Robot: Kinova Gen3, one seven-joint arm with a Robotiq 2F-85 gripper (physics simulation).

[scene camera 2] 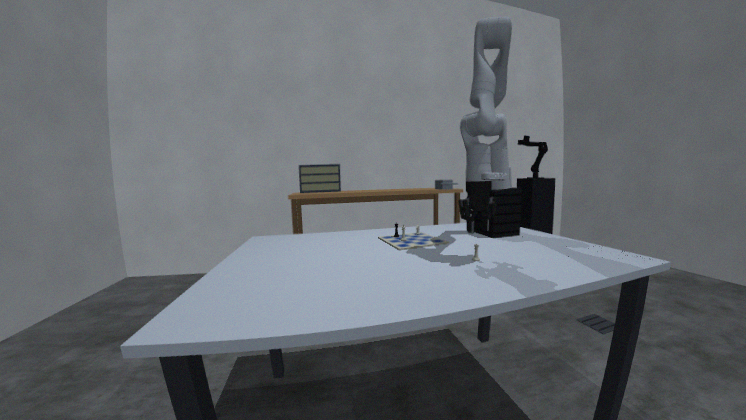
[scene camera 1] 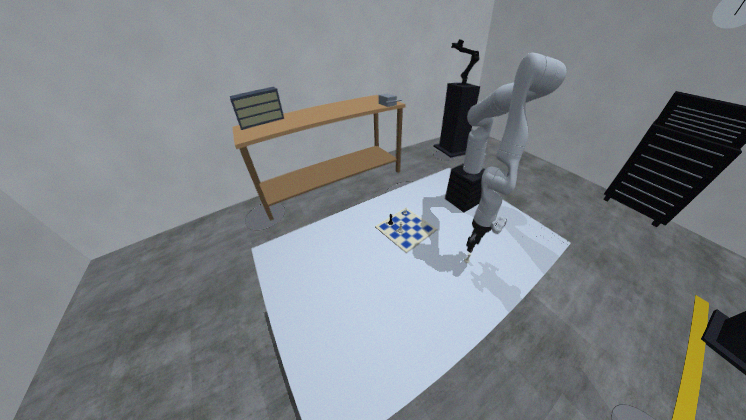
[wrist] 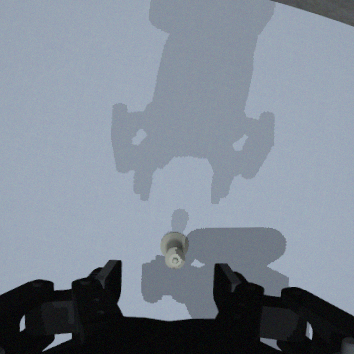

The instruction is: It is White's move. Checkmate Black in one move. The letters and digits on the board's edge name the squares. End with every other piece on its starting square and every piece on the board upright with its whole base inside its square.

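Frame: origin at the arm's base, x right, y ahead, z up, level; metres.
Where they show: gripper, fingertip midpoint: point(scene camera 2: 478, 232) point(scene camera 1: 472, 247) point(wrist: 167, 277); arm's base, origin of the base link: point(scene camera 2: 499, 188) point(scene camera 1: 471, 169).
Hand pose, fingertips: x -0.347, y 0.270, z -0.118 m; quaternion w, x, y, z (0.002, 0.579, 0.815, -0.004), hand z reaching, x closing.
Observation:
Things, the pixels of their centre, and the offset from my fingertips. Level surfaces: height alone.
- pale chess piece, body centre: point(wrist: 174, 252) point(scene camera 2: 476, 251) point(scene camera 1: 468, 257) dx -0.002, dy +0.004, dz -0.061 m
- blue-and-cream chessboard, body centre: point(scene camera 2: 411, 239) point(scene camera 1: 406, 228) dx +0.286, dy +0.151, dz -0.084 m
- black piece, body centre: point(scene camera 2: 396, 229) point(scene camera 1: 390, 218) dx +0.347, dy +0.206, dz -0.050 m
- table, its level: dz -0.087 m
A pale chess piece point(scene camera 1: 467, 258) point(scene camera 2: 476, 253) point(wrist: 174, 244) stands upright on the white table, off the board. My gripper point(scene camera 1: 470, 250) point(scene camera 2: 480, 230) point(wrist: 167, 277) is partly open, pointing down above the piece, with nothing between its fingers. In the wrist view the piece's head shows between the fingertips, slightly ahead of them. The blue-and-cream chessboard point(scene camera 1: 406, 244) point(scene camera 2: 401, 245) lies to the left in both scene views. On it stand a black piece point(scene camera 1: 390, 220) point(scene camera 2: 396, 230), a pale piece point(scene camera 1: 400, 228) point(scene camera 2: 403, 232) beside it and another pale piece point(scene camera 1: 405, 212) point(scene camera 2: 417, 229) farther back. Square labels are too small to read.
The arm's black base block point(scene camera 1: 463, 188) point(scene camera 2: 505, 212) stands at the table's back right. A wooden bench point(scene camera 1: 318, 121) point(scene camera 2: 365, 194) stands behind the table point(scene camera 1: 339, 313) point(scene camera 2: 292, 292). The arm's shadow falls around the off-board piece and the board's right side.

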